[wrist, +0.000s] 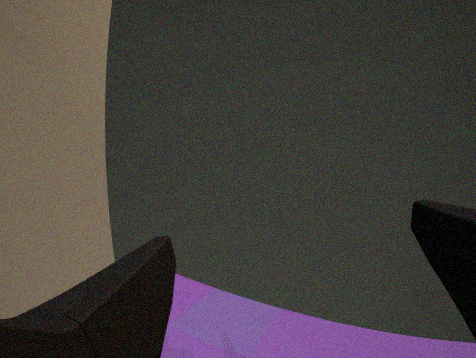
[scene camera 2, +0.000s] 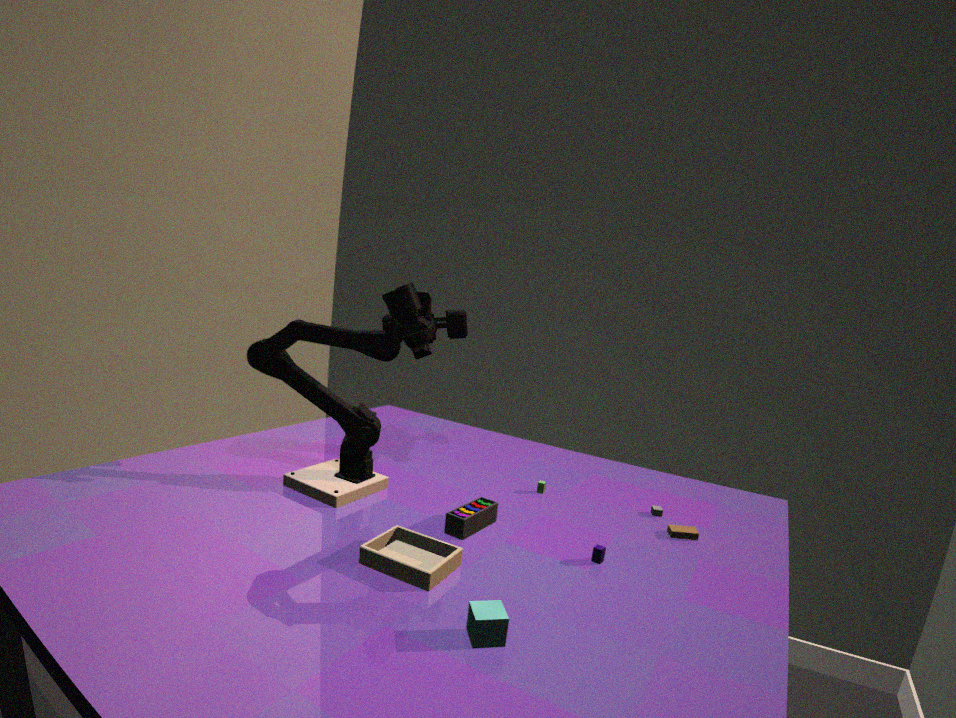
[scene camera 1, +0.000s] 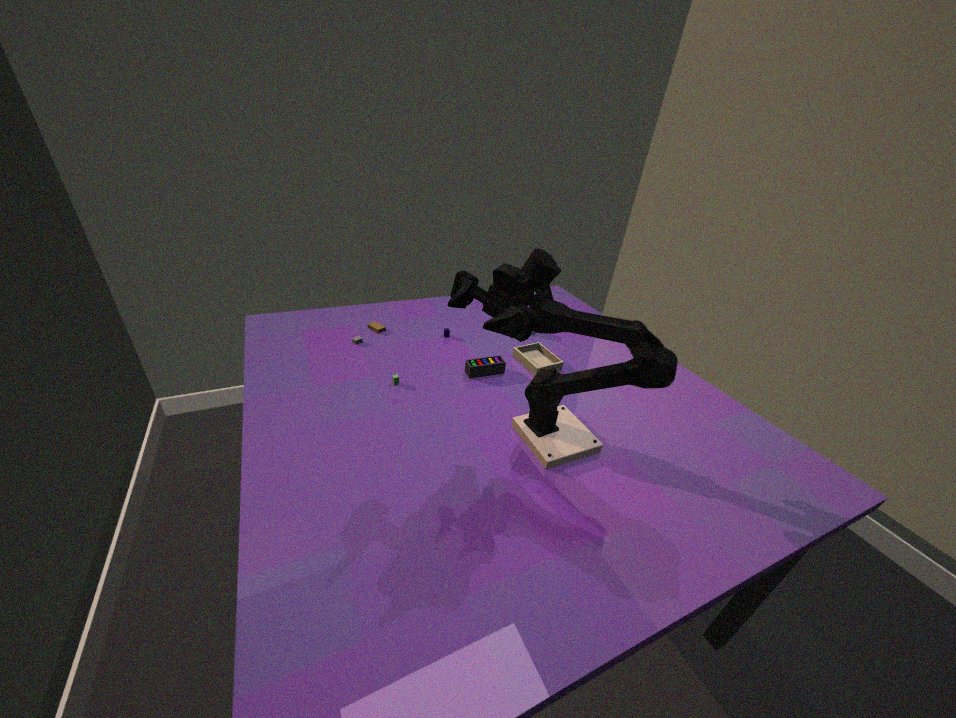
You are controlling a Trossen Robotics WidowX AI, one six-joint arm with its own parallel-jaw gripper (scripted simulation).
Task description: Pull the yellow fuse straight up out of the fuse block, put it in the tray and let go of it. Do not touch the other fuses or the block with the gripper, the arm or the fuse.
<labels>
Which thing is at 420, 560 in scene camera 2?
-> A tan tray.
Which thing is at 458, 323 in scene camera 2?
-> My gripper.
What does my gripper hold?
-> Nothing.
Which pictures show my gripper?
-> The wrist view, scene camera 2 and scene camera 1: all of them.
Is my gripper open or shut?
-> Open.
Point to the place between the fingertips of my gripper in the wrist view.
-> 299, 234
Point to a tan tray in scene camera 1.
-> At 535, 356
</labels>
